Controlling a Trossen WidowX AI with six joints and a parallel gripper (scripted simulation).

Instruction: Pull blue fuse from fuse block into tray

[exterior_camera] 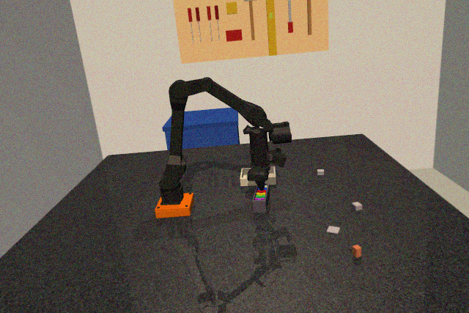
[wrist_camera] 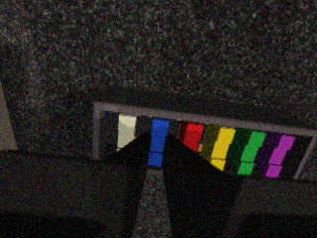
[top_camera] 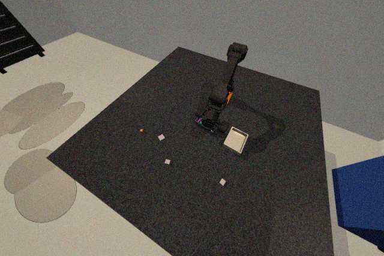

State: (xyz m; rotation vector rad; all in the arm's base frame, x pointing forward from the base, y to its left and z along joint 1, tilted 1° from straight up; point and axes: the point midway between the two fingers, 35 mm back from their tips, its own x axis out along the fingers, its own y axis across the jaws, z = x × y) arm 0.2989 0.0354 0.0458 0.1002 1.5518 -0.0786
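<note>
Right now my gripper tip is 20 mm to the right of the white fuse and 10 mm above it. From my gripper tip the other things lie so: red fuse 20 mm to the right, 10 mm below; blue fuse 10 mm below.
</note>
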